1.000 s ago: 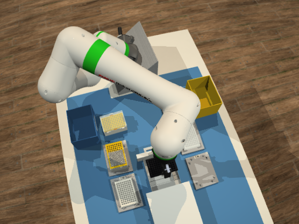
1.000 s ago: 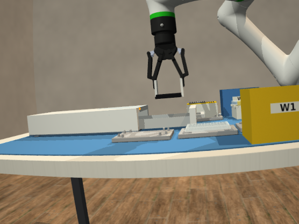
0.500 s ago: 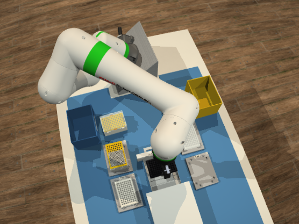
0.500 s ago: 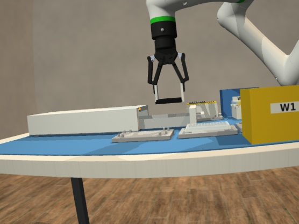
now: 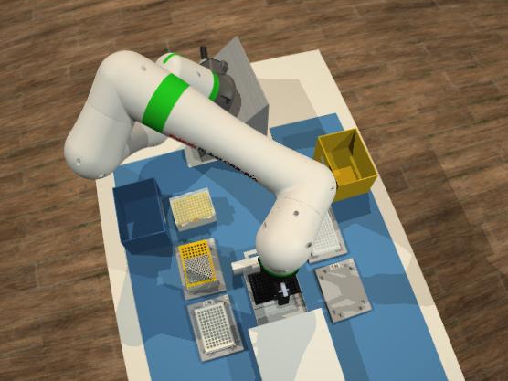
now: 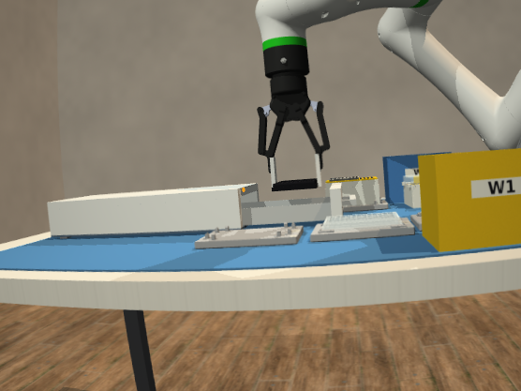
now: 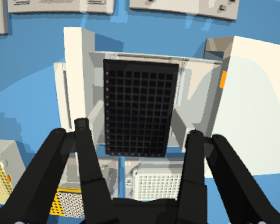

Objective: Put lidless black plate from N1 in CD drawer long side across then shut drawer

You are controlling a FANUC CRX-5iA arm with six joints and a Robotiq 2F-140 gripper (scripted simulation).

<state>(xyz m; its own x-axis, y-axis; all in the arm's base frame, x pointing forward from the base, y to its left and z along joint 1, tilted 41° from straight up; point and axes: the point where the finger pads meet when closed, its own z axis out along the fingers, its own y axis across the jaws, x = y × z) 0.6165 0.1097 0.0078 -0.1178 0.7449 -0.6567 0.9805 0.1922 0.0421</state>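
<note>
Right now the drawer is 70 mm below my hand and 30 mm ahead of it. From my hand the other things lie so: black plate 20 mm below; then cooler CD 170 mm ahead, 60 mm below, 20 mm to the left; then yellow tip box 210 mm to the right, 100 mm behind, 40 mm below.
</note>
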